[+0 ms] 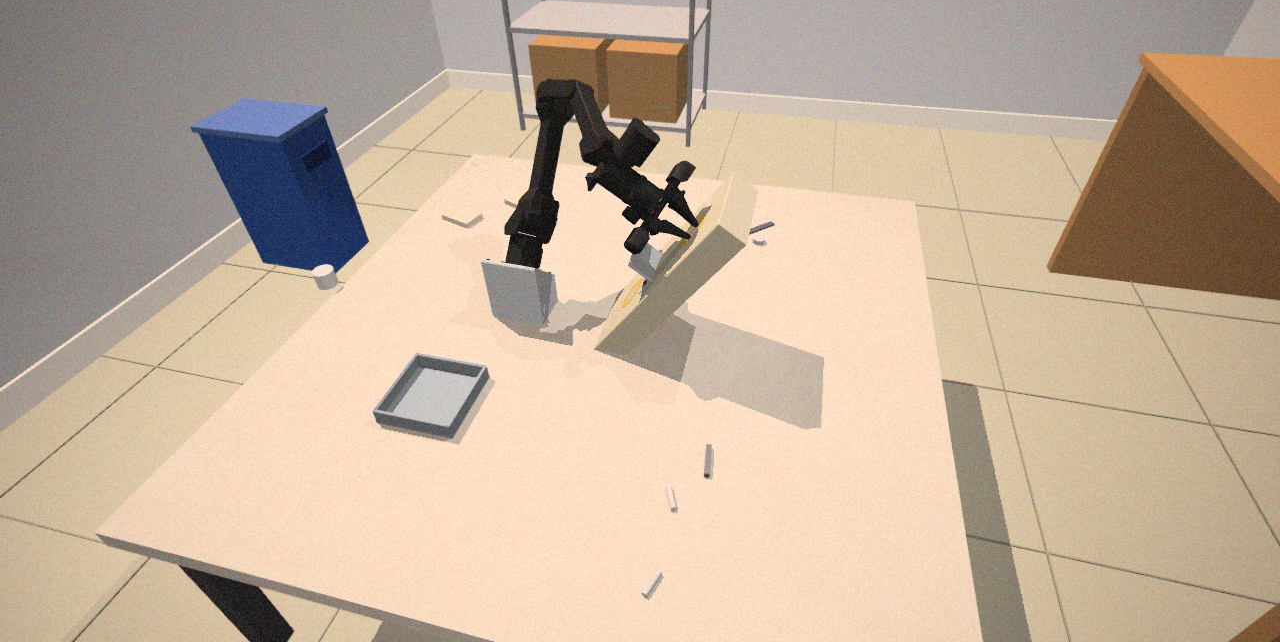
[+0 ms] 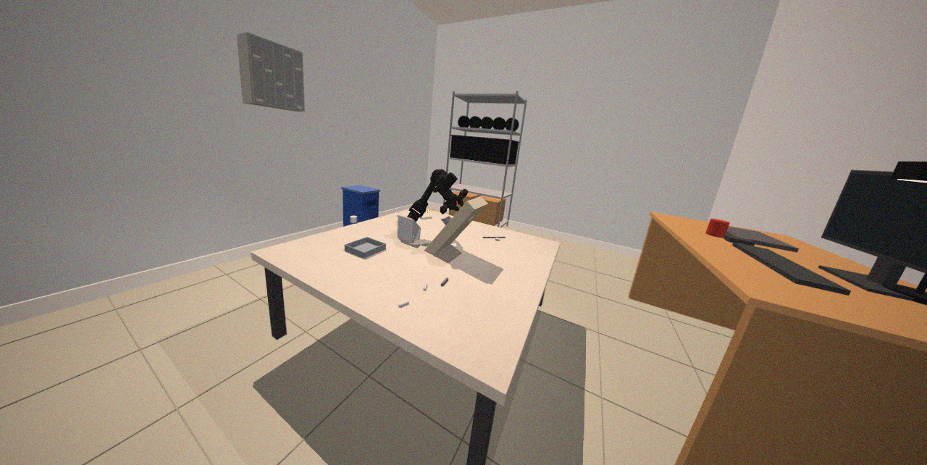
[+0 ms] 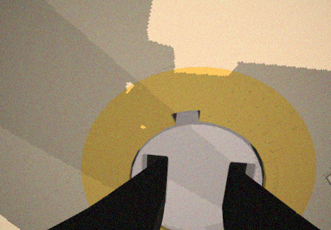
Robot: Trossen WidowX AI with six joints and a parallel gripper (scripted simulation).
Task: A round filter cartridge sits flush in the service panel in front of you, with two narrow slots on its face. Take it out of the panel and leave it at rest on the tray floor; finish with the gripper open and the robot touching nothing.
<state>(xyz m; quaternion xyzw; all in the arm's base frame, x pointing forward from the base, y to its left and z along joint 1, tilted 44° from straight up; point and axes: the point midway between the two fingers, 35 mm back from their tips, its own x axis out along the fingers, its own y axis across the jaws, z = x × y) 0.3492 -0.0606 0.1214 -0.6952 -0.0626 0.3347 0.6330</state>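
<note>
The round white filter cartridge lies 10 mm ahead of my gripper tip and 10 mm below it. From my gripper tip the other things lie so: grey tray (400 mm behind, 330 mm to the right, 240 mm below); then beige service panel (40 mm behind, 80 mm below).
</note>
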